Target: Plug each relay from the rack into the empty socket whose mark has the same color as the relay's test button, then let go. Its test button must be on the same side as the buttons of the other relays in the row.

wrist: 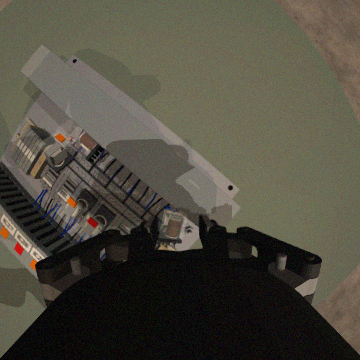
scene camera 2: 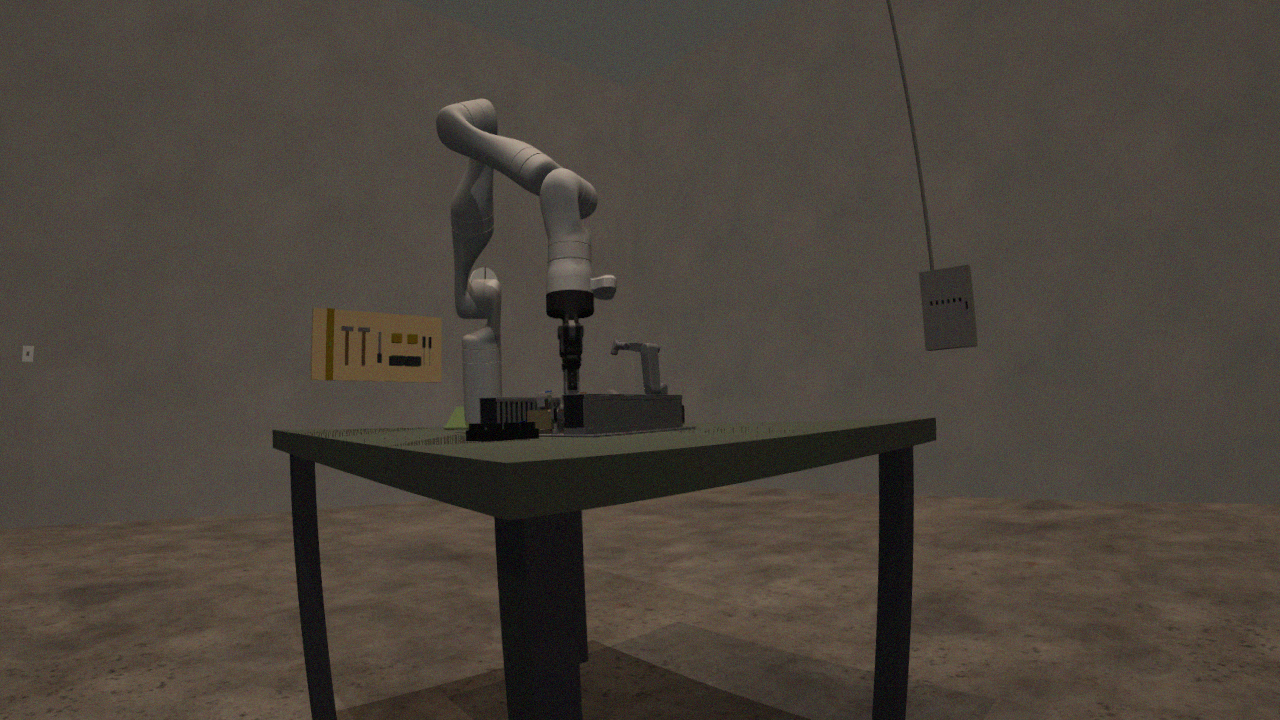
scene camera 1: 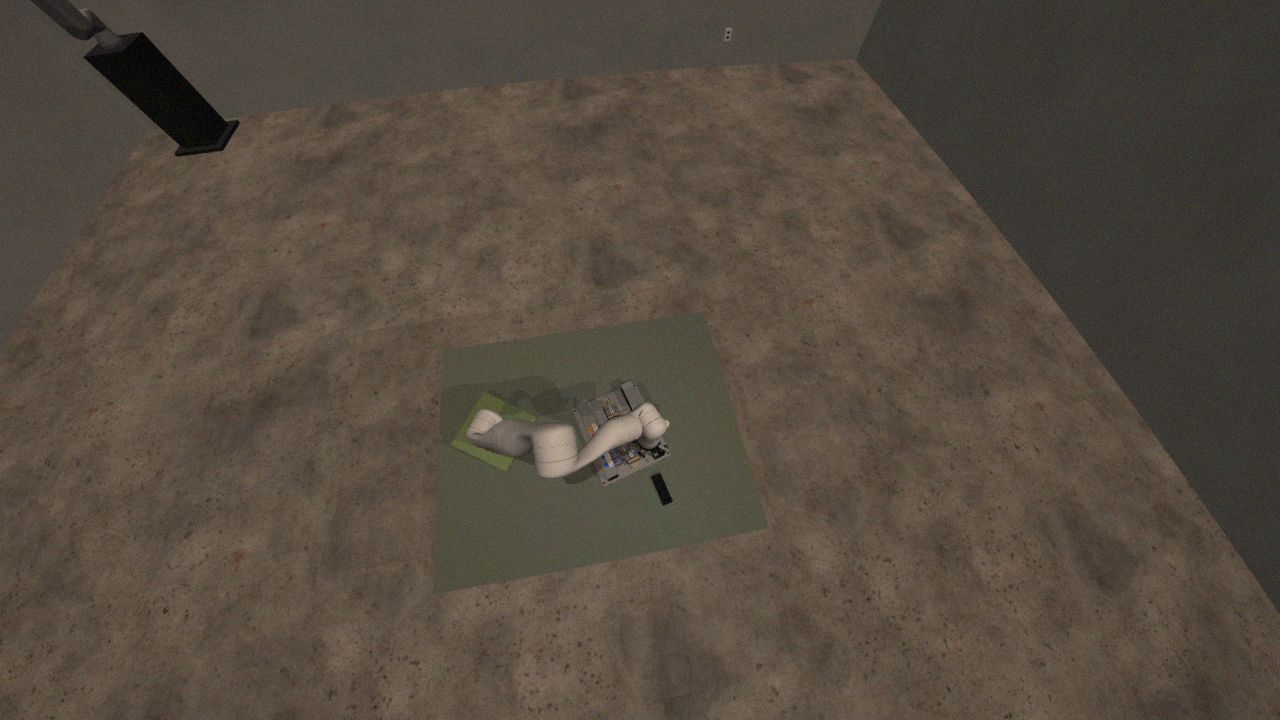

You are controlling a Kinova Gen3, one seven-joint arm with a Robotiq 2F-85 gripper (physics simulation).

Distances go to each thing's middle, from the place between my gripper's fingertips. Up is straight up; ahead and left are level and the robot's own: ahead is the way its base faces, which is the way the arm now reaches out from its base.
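Black rack [scene camera 2: 495, 432], seen by me: 30 mm ahead of my hand, 140 mm to the right of it, 50 mm below it.
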